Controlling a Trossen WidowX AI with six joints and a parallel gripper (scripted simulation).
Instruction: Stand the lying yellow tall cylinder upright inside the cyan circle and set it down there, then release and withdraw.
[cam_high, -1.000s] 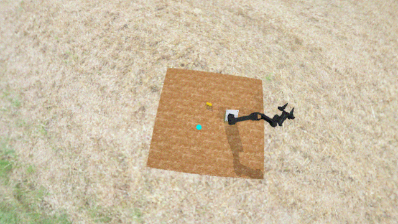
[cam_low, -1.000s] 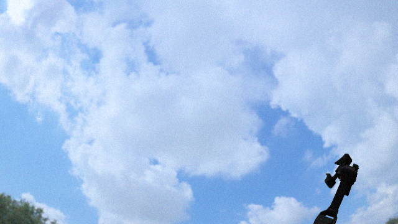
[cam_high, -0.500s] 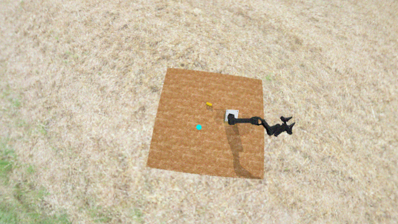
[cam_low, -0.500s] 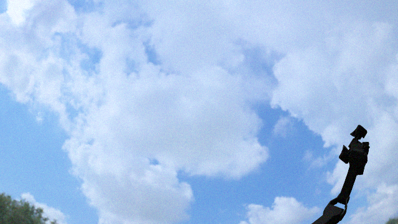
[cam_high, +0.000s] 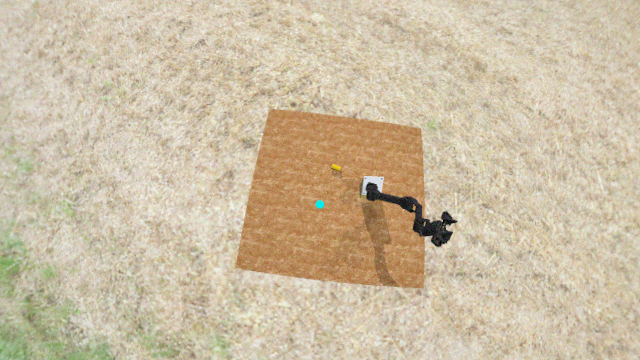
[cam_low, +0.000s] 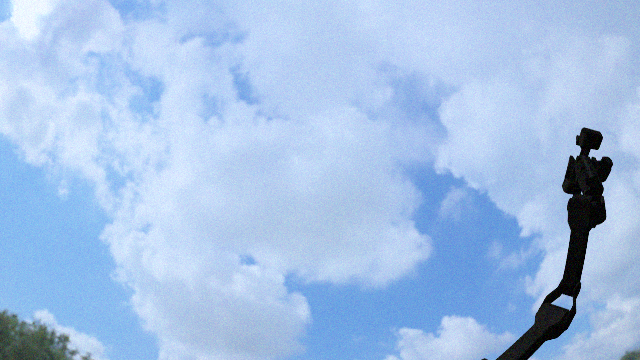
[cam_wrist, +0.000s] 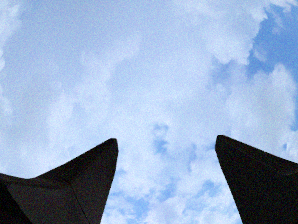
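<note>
My gripper tip is now 690 mm above the yellow tall cylinder, 610 mm short of it and 500 mm to the left of it. Round my gripper tip: cyan circle 700 mm below, 670 mm ahead, 200 mm to the right.
</note>
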